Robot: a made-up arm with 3 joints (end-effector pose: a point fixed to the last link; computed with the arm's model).
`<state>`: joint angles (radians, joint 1 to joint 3).
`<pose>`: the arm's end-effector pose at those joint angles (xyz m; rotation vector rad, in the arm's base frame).
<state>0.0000 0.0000 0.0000</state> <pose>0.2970 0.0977 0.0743 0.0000 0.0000 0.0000</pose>
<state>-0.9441 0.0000 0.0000</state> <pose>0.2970 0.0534 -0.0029 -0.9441 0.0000 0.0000</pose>
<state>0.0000 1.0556 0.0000</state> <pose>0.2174 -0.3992 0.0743 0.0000 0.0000 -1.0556</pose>
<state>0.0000 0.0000 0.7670</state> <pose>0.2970 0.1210 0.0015 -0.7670 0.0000 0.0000</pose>
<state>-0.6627 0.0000 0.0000</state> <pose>0.2970 0.0741 0.0152 -0.6627 0.0000 0.0000</pose>
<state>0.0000 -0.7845 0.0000</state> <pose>0.0335 0.3743 0.0743 0.0000 0.0000 0.7845</pose>
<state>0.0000 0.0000 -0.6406</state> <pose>0.2970 0.0431 0.1083 0.6406 0.0000 0.0000</pose>
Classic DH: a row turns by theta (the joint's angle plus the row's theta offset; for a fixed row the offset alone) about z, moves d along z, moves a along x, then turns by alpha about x. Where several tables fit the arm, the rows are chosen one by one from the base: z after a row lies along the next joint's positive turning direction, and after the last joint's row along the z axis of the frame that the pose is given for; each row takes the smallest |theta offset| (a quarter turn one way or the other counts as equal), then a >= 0, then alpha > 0; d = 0 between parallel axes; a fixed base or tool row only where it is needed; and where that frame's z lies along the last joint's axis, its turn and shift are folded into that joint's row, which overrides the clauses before.
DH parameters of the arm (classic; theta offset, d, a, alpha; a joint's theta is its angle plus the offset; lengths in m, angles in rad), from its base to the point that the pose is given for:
base (fixed): 1.5708 0.0791 0 1.5708
joint 1: 0 -0.169 -0.0825 1.5708
joint 2: 0 0.0701 0.1016 1.5708
joint 3: 0 -0.466 0.0786 1.5708
tool (fixed): -1.5708 0.0653 0 0

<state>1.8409 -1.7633 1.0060</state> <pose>-0.4533 0.0080 0.4308 0.6023 -1.7835 0.2647</pose>
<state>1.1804 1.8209 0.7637</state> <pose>-0.0871 -0.1509 -0.4907 0.2941 1.5123 -1.0319</pose>
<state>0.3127 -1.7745 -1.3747</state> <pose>-0.3150 0.3395 0.2096 1.1828 0.9842 1.6759</pose>
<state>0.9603 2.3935 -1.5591</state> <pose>-0.4853 -0.2522 -0.2653 1.0212 -0.8060 -2.6113</pose>
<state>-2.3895 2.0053 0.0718</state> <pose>-0.1976 0.4185 0.4851 -1.4337 -2.1832 -0.9539</pose>
